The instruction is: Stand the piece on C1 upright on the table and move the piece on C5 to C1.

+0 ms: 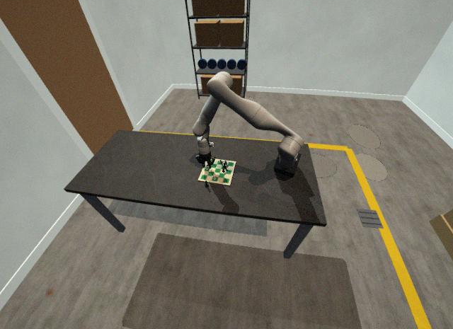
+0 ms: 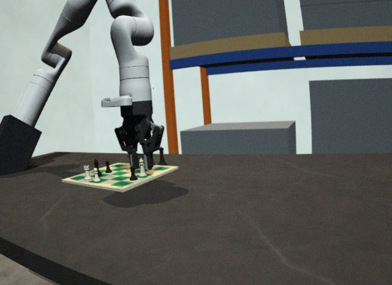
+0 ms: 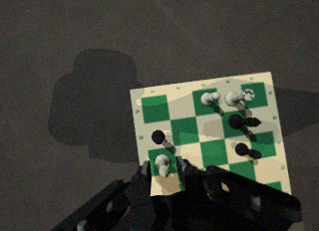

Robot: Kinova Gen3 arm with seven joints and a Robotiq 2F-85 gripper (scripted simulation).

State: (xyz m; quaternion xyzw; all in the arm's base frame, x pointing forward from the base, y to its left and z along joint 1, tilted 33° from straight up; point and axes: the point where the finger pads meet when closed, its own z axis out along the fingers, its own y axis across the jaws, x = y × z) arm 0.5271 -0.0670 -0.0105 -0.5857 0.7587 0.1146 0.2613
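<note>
The white bishop is 10 mm below my hand. From my hand the other things lie so: green-and-cream chessboard: 70 mm behind, 40 mm below, 10 mm to the left; white rook: 130 mm behind, 50 mm to the right, 20 mm below; tall black piece: 140 mm to the left, 10 mm below, 10 mm behind.
</note>
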